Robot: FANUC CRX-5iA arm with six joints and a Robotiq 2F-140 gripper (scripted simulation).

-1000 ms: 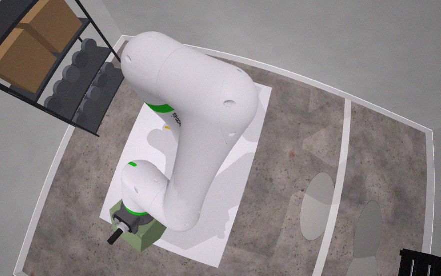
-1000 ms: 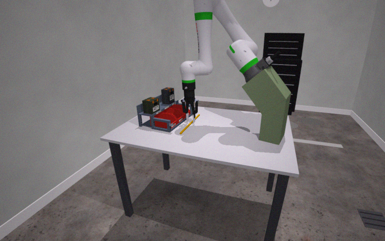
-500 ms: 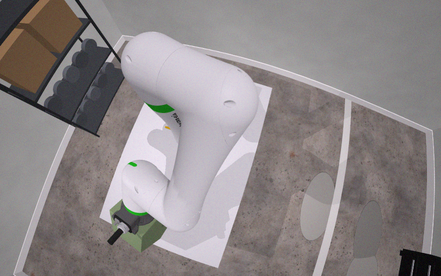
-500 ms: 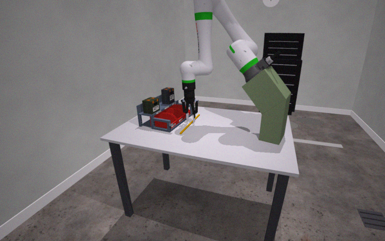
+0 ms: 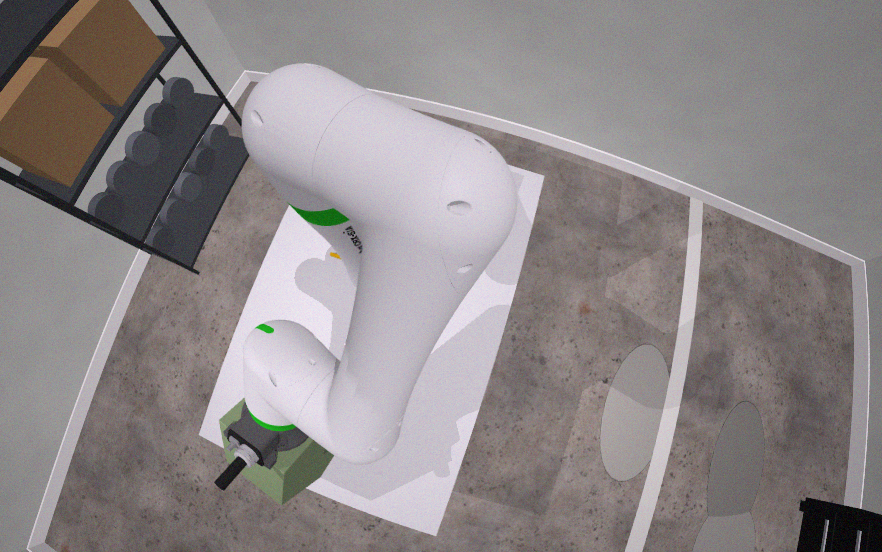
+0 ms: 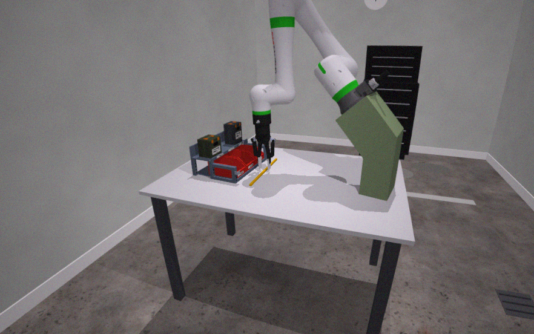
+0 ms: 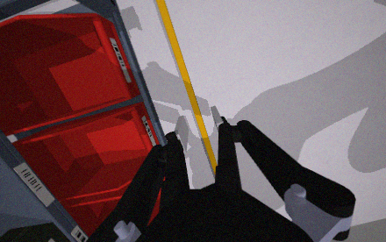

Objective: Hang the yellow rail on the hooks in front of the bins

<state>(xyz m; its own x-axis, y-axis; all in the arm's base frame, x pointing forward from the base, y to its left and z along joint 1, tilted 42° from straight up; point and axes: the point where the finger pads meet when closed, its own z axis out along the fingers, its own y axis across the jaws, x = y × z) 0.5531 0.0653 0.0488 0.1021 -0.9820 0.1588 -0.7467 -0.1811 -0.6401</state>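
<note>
Right now the yellow rail is 40 mm below my hand.
</note>
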